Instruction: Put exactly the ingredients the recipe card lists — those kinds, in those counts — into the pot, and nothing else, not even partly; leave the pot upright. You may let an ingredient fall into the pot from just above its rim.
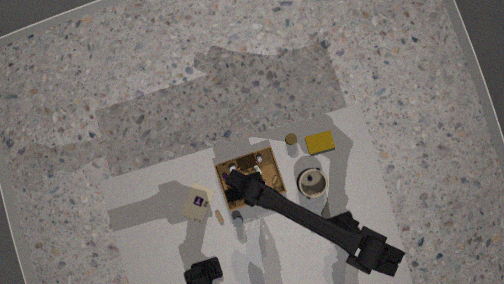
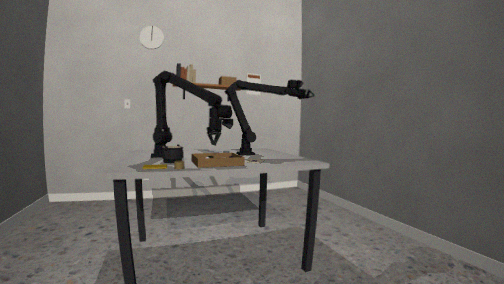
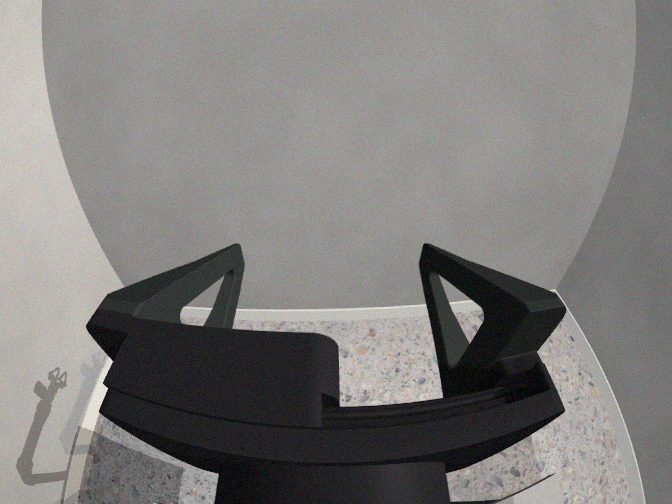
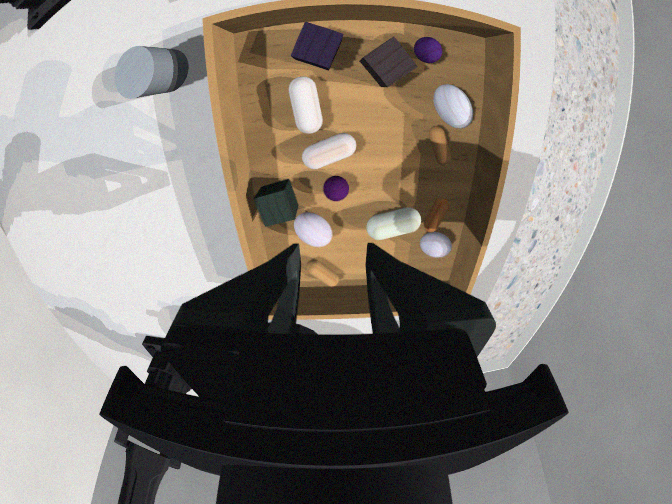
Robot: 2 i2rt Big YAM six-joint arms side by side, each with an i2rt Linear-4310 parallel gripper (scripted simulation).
The pictures show: my left gripper, my right gripper, a wooden crate, a dark pot, a grey cylinder and a recipe card.
